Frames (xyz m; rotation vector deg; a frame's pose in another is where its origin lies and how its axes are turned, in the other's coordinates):
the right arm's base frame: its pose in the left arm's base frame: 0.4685 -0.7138 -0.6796 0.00 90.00 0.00
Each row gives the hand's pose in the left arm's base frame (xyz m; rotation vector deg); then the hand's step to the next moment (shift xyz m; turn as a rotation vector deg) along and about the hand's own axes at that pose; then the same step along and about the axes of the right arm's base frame.
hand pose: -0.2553 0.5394 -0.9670 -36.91 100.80 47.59
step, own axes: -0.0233 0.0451 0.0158 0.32 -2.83 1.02
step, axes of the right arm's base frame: -0.0289 0.0410 -0.0175 1.18 -0.95 2.62
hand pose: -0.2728 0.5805 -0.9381 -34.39 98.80 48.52
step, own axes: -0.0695 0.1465 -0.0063 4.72 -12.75 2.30
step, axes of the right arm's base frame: -0.1033 0.0849 -0.0920 8.03 -6.03 9.45
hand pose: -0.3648 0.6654 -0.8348 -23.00 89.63 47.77
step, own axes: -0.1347 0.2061 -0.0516 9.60 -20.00 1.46
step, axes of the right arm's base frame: -0.1856 0.0752 -0.1523 14.74 -10.52 12.90
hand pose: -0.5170 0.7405 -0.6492 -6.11 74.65 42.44
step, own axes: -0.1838 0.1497 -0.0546 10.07 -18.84 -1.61
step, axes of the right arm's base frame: -0.1979 0.0096 -0.1411 15.68 -10.87 9.74
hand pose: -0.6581 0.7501 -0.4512 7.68 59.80 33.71
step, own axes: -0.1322 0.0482 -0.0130 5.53 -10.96 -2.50
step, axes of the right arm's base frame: -0.1138 -0.0302 -0.0782 9.67 -6.75 4.23
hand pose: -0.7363 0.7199 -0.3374 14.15 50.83 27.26
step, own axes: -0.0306 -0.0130 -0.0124 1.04 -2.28 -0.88
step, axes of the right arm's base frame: -0.0081 -0.0263 -0.0224 2.16 -1.46 0.54
